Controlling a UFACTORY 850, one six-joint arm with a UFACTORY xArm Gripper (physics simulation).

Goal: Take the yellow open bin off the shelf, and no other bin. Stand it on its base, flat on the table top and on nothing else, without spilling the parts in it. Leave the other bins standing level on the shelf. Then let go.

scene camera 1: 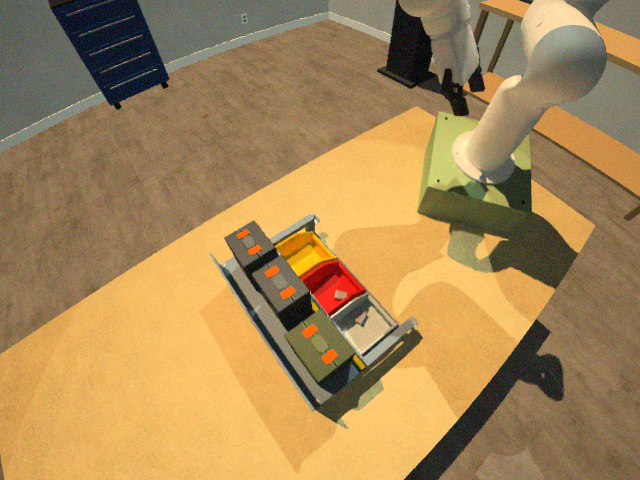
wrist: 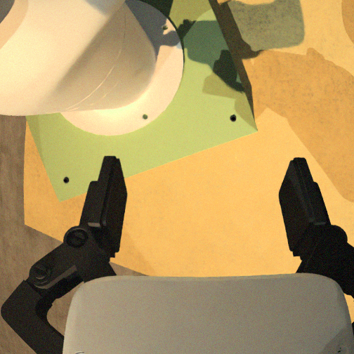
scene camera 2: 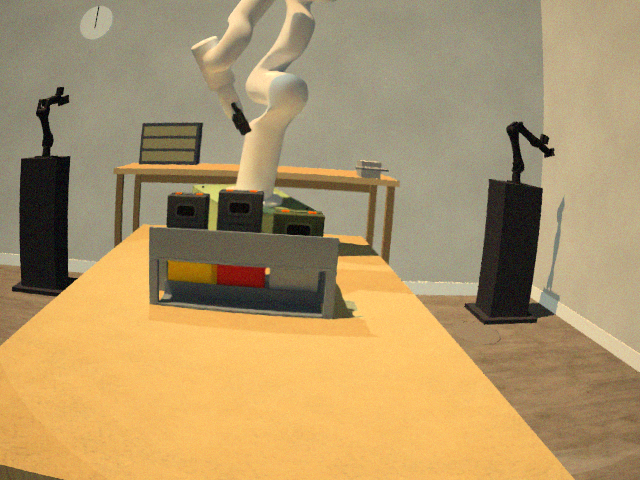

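The yellow open bin (scene camera 1: 306, 254) (scene camera 2: 192, 272) stands upright on the grey shelf (scene camera 1: 266, 328) (scene camera 2: 242, 248), at the end of a row of three bins. The red bin (scene camera 1: 330, 286) (scene camera 2: 240, 276) is beside it, then the light grey bin (scene camera 1: 373, 330) (scene camera 2: 294, 280). A small pale part lies in the red bin and a grey one in the light grey bin; I cannot make out parts in the yellow bin. My gripper (scene camera 1: 469, 99) (scene camera 2: 244, 129) (wrist: 205, 174) is open and empty, high up near the arm's base, far from the bins.
Two dark cases (scene camera 1: 249, 241) (scene camera 1: 281, 284) and an olive case (scene camera 1: 320, 346) (scene camera 2: 298, 224) with orange latches stand on the shelf beside the bin row. The arm's green base block (scene camera 1: 439, 155) (wrist: 175, 145) stands on the table top (scene camera 1: 129, 335) (scene camera 2: 310, 403).
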